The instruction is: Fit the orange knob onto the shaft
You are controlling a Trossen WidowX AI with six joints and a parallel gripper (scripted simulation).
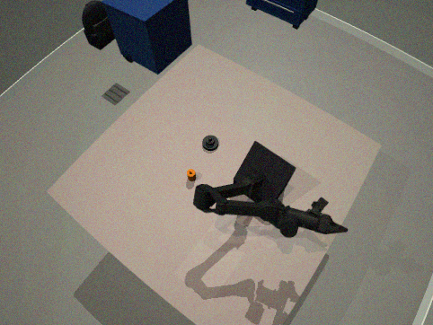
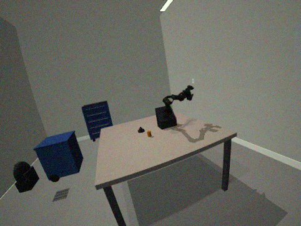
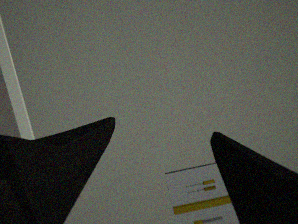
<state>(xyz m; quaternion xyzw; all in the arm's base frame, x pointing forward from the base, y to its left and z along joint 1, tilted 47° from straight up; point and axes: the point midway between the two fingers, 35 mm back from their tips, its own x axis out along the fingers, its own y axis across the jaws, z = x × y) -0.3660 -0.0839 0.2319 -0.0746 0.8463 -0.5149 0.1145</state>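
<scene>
Right now my gripper tip is 67 cm short of the orange knob, 1 cm to the right of it and 37 cm above it. Also, from my gripper tip: round pedestal 70 cm ahead, 19 cm to the right, 37 cm below.
</scene>
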